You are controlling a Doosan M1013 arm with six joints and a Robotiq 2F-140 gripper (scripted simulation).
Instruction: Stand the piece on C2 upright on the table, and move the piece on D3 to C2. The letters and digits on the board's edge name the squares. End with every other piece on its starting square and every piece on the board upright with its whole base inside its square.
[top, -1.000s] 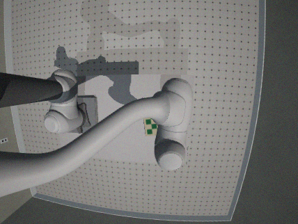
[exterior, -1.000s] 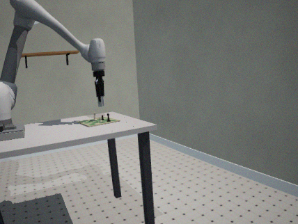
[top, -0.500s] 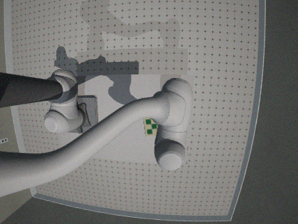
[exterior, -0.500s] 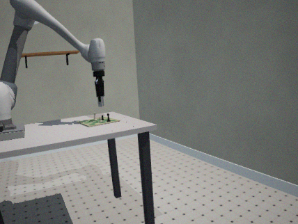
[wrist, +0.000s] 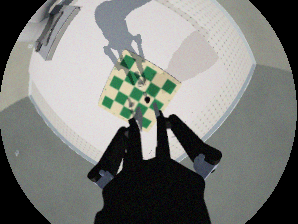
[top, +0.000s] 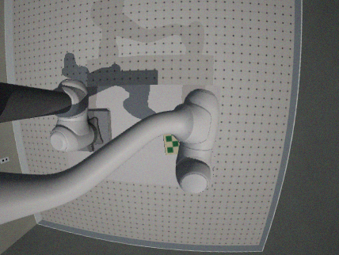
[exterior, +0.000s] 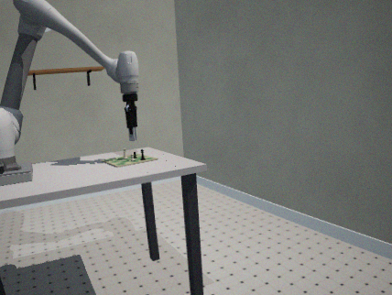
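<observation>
My gripper is now 10 cm above the pale piece, 4 cm past it and 3 cm to the right of it. From my hand the other things lie so: chessboard: 12 cm below, 4 cm behind.
</observation>
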